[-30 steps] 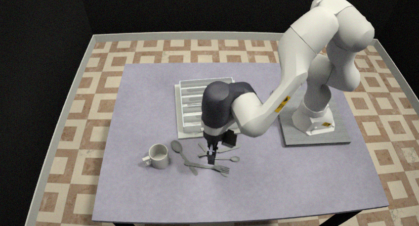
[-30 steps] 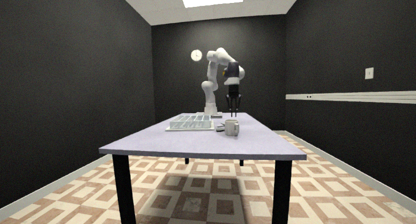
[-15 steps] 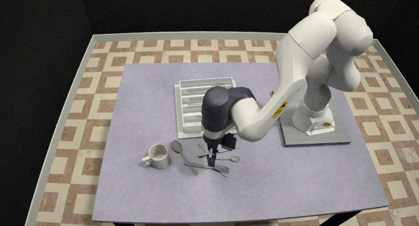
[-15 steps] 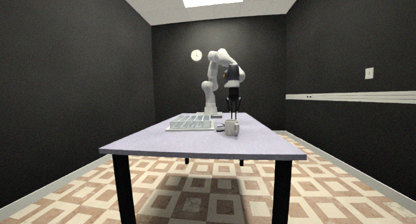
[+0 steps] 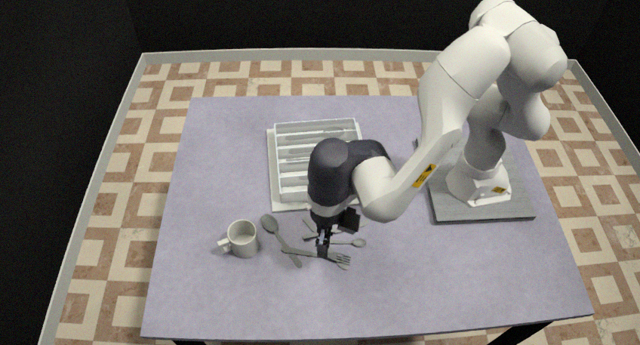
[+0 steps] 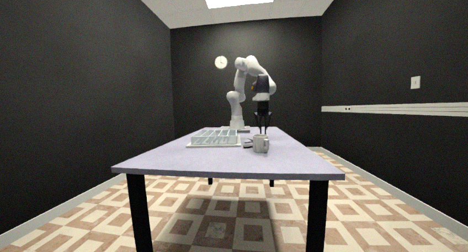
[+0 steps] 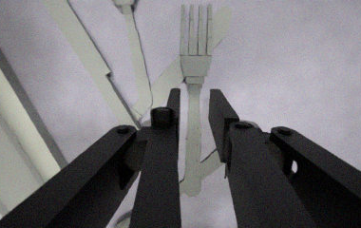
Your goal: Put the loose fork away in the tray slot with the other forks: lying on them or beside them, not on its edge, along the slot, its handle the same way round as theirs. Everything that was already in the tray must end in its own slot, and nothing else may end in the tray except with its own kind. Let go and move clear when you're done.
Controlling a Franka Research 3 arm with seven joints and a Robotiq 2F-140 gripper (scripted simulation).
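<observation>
Right now the knife is 20 mm behind my hand, 80 mm to the right of it and 60 mm below it. Round my hand: white mug 230 mm ahead, 30 mm to the right, 30 mm below; spoon 10 mm behind, 280 mm to the right, 40 mm below.
</observation>
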